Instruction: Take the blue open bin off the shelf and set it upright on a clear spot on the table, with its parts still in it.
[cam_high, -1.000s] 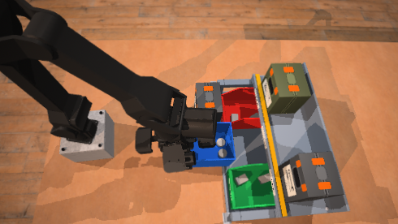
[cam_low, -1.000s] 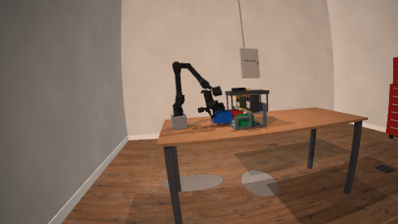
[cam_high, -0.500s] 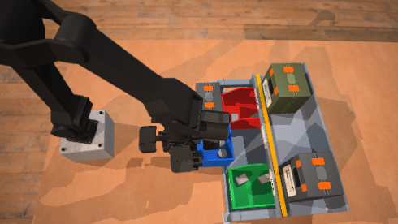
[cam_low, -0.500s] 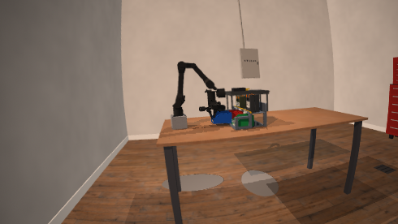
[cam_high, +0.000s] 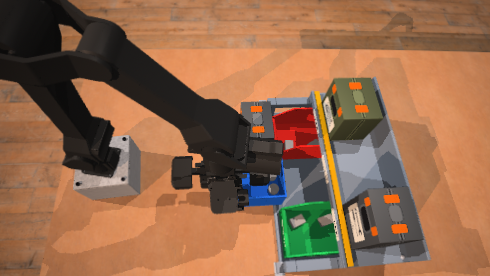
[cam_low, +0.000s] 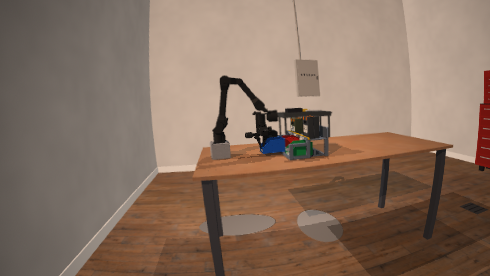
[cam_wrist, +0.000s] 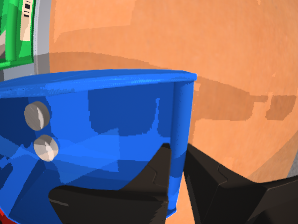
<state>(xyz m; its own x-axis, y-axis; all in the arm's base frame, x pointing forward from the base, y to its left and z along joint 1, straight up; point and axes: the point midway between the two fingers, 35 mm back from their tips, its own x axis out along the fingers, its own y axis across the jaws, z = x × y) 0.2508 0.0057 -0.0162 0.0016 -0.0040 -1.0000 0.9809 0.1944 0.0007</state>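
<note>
Now: the blue open bin 6 cm ahead of my hand, 2 cm below it and 1 cm to the left of it. The rest, counted from my hand: red bin (17 cm ahead, 15 cm to the left, 3 cm below); then green bin (21 cm ahead, 7 cm to the right, 3 cm below); then yellow rail (22 cm ahead, 4 cm to the left, 3 cm above).
</note>
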